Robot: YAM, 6 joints.
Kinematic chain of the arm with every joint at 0, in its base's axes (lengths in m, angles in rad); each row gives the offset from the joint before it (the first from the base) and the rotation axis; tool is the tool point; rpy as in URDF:
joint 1: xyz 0 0 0.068 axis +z
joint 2: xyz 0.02 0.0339 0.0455 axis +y
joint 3: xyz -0.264 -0.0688 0 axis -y
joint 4: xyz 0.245 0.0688 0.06 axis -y
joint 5: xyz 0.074 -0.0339 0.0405 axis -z
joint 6: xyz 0.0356 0 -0.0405 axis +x
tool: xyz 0 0 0 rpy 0 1.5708 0
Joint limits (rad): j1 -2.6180..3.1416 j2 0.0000..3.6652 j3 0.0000..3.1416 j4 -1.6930..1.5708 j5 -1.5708..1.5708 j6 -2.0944..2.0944
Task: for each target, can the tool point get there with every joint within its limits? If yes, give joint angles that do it. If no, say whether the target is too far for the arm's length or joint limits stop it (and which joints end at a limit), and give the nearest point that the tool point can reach.
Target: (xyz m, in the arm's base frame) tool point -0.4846 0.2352 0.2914
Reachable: yes | joints 2.6903 2.2435 1.7987 0.6532 0.0088 -0.0038
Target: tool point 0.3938 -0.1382 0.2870
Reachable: yes | joints -0.2869 2.0355 1.9386 -1.1891 0.6337 0.9333
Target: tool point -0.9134 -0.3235 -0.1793
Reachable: no: too far | nearest point -0.5392 -0.2942 -0.0730 | short by 0.390 m
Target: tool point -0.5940 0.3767 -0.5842
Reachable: no: too far | nearest point -0.4014 0.2546 -0.3005 | short by 0.364 m
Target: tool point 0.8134 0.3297 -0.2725
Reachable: no: too far | nearest point 0.5474 0.2219 -0.1433 | short by 0.315 m
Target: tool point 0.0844 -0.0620 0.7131
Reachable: yes | joints 2.6471 1.1578 2.5736 0.1205 -0.4209 -0.8465
